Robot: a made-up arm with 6 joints.
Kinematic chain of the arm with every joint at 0, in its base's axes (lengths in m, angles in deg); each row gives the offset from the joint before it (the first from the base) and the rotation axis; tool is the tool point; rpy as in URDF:
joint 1: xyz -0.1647 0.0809 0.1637 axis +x
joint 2: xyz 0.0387 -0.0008 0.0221 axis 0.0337 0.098 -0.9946
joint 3: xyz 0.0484 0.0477 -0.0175 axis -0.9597 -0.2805 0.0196
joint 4: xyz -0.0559 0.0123 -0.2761 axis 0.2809 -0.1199 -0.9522
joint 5: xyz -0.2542 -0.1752 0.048 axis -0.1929 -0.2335 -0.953
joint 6: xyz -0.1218 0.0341 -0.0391 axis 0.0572 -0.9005 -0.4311
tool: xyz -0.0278 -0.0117 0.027 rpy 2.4 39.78 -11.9
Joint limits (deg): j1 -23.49..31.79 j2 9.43..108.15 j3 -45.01..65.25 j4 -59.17..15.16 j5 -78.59..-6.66 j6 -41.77..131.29
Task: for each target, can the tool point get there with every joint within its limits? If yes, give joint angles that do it. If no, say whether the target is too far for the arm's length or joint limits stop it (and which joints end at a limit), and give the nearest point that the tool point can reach.
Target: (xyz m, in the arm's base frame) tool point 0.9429 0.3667 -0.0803
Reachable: no: too far | nearest point 0.2202 0.4168 -0.0797 | short by 0.724 m
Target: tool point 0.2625 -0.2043 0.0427
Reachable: no: joint limits stop it (at a limit: joint 1, joint 2, joint 4, joint 5) | nearest point -0.0970 -0.2475 0.0305 | short by 0.362 m
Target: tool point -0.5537 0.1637 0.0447
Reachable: yes | joints 2.23 56.89 5.05 -16.31 -50.71 2.01
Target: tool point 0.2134 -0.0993 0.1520
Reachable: no: joint limits stop it (at a limit: joint 2, joint 4, joint 5) | nearest point -0.1013 -0.2582 0.1417 | short by 0.353 m
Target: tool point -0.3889 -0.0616 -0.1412
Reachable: yes | joints 7.40 29.73 -26.91 -51.28 -44.58 81.59
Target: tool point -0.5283 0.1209 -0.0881
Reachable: yes | joints -13.72 53.38 -16.04 -14.30 -72.84 51.49
